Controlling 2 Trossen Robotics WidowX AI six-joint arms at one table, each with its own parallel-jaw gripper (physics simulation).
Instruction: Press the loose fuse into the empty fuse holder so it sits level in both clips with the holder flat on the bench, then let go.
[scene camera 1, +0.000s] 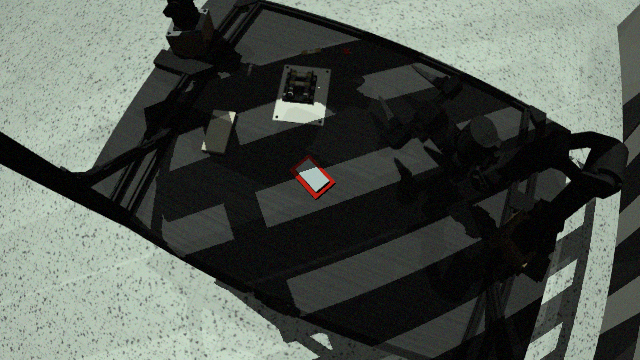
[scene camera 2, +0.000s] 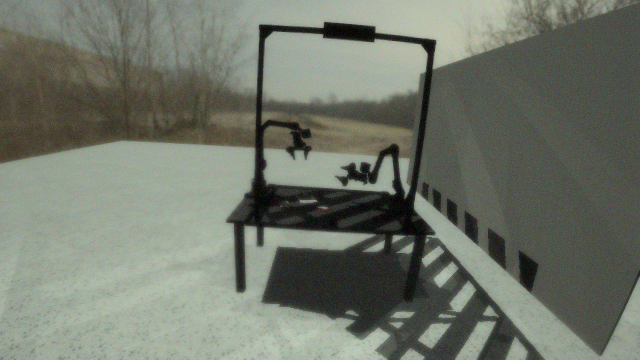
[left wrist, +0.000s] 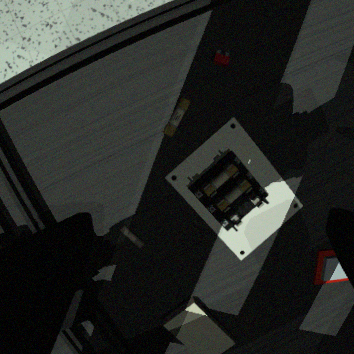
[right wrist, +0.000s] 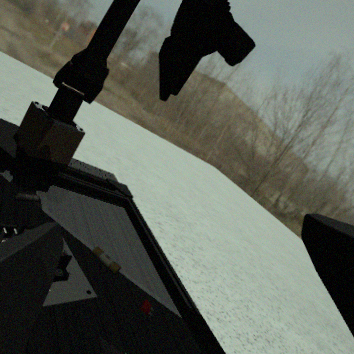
Labels:
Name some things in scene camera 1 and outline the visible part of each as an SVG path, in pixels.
The right gripper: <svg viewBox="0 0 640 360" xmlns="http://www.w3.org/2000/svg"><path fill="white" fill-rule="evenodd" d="M411 64L421 76L442 92L434 99L429 100L420 110L417 110L414 114L414 119L405 127L402 127L403 123L381 96L378 96L390 129L387 131L390 135L385 139L385 142L392 149L401 149L412 139L410 134L414 133L422 143L430 139L441 150L461 131L450 119L448 112L442 104L448 98L452 101L463 90L463 82L455 74L450 78L447 75L441 78Z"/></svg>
A red-framed card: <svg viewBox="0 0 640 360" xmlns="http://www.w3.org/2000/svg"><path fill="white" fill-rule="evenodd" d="M309 154L289 171L316 200L335 184L335 181Z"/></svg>

